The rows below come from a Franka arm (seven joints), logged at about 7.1 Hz.
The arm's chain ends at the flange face. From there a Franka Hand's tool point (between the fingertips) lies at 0.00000 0.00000 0.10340 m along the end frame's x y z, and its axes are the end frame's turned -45 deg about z.
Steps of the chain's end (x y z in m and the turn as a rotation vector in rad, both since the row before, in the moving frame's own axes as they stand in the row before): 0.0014 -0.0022 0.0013 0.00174 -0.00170 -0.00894; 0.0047 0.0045 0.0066 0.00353 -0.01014 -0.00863; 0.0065 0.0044 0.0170 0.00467 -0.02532 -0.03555; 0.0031 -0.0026 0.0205 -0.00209 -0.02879 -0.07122; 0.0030 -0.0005 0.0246 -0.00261 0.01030 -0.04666; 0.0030 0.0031 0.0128 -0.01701 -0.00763 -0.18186; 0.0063 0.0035 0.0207 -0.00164 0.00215 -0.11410
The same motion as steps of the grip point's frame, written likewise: 0.0025 -0.0008 0.0013 0.00243 0.00003 -0.00894; -0.0003 0.0055 0.0066 0.00967 -0.00467 -0.00863; -0.0001 0.0055 0.0170 0.02121 -0.01460 -0.03555; 0.0017 -0.0015 0.0205 0.01888 -0.02184 -0.07122; 0.0031 0.0027 0.0246 -0.00913 0.00544 -0.04666; -0.0018 0.0052 0.0128 -0.00663 -0.01742 -0.18186; 0.0020 0.0072 0.0207 -0.00268 0.00036 -0.11410
